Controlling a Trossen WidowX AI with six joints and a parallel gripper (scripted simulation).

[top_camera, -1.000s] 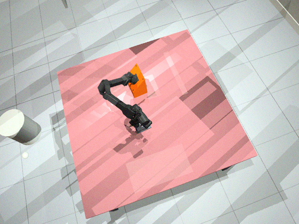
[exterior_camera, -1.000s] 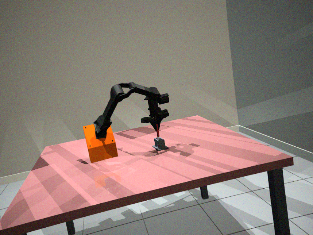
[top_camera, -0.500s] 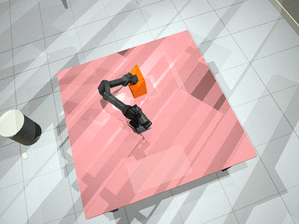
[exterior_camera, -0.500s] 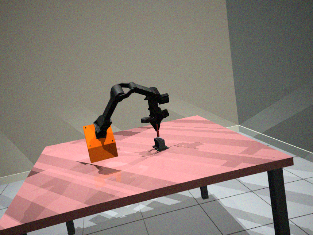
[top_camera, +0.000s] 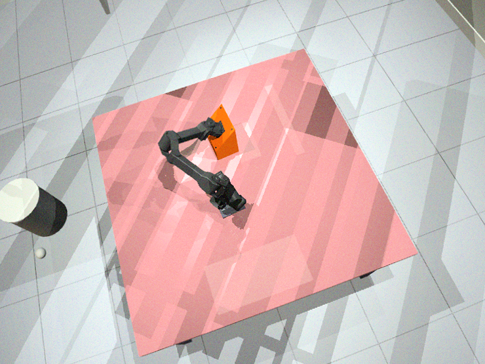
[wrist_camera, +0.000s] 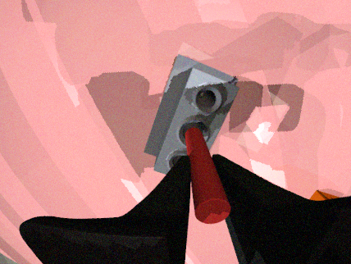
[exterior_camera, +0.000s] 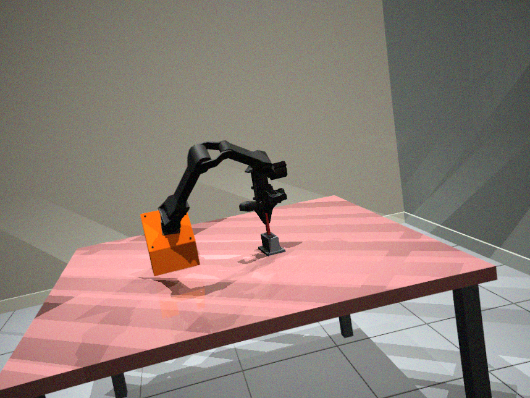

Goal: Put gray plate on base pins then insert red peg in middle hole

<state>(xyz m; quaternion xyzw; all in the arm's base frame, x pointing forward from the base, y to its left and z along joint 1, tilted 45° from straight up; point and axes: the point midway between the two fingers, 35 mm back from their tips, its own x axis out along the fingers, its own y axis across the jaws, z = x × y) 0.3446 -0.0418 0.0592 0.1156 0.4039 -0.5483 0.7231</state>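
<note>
Right now the gray plate is 6 cm below my gripper tip. From my gripper tip the other things lie so: red peg: right at my gripper tip.
</note>
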